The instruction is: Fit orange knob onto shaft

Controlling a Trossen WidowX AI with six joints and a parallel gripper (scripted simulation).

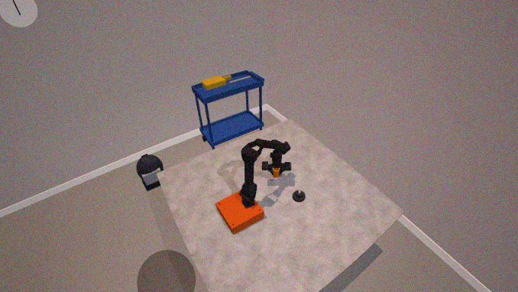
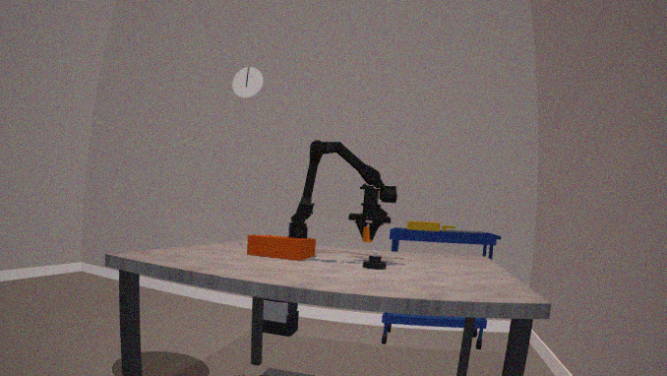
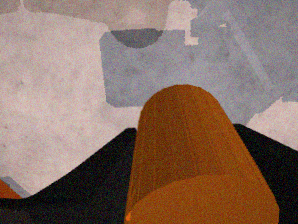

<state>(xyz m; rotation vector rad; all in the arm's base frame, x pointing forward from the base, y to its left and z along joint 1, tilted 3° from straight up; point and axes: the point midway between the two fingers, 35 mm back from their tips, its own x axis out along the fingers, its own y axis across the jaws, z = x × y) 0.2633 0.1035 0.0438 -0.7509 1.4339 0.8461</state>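
The orange knob is 30 mm above my gripper tip. Also, from my gripper tip: pedestal: 70 mm ahead, 180 mm to the right, 60 mm below.
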